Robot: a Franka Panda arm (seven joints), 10 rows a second.
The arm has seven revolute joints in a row. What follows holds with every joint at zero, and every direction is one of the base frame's.
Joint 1 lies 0.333 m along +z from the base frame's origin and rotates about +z.
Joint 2 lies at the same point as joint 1 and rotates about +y.
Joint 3 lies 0.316 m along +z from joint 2 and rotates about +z.
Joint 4 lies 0.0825 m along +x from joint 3 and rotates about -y.
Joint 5 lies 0.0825 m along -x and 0.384 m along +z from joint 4 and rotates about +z.
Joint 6 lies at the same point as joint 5 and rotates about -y.
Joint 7 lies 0.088 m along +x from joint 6 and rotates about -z.
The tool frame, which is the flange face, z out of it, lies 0.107 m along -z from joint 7; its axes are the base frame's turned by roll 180, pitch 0 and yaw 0 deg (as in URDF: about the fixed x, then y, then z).
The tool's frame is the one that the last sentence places.
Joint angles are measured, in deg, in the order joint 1, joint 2, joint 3, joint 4, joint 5, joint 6, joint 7. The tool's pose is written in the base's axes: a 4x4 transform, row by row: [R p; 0 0 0 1], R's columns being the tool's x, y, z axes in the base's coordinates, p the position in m. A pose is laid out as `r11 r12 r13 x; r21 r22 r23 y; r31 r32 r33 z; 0 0 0 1`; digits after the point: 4 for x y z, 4 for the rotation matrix.
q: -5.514, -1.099, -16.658, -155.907, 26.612, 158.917, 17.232
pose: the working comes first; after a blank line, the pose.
Where each joint sits with the arm in this pose, in the base's axes (m; each line is computed from the numbers above, not from the rounded line before):
joint 1: 0.0000 0.0000 0.3330
joint 2: 0.0000 0.0000 0.3330
joint 3: -0.0060 0.0006 0.6489
joint 4: 0.0704 -0.0306 0.6505
joint 5: 0.2913 -0.1187 0.3379
joint 6: 0.2913 -0.1187 0.3379
joint 7: 0.3514 -0.1829 0.3402
the tool: 0.3685 -0.1707 0.2353

0.4414 -0.8829 0.1604 0.3685; -0.8967 -0.4275 0.1145 -0.1707; -0.0325 -0.1944 -0.9804 0.2353; 0 0 0 1
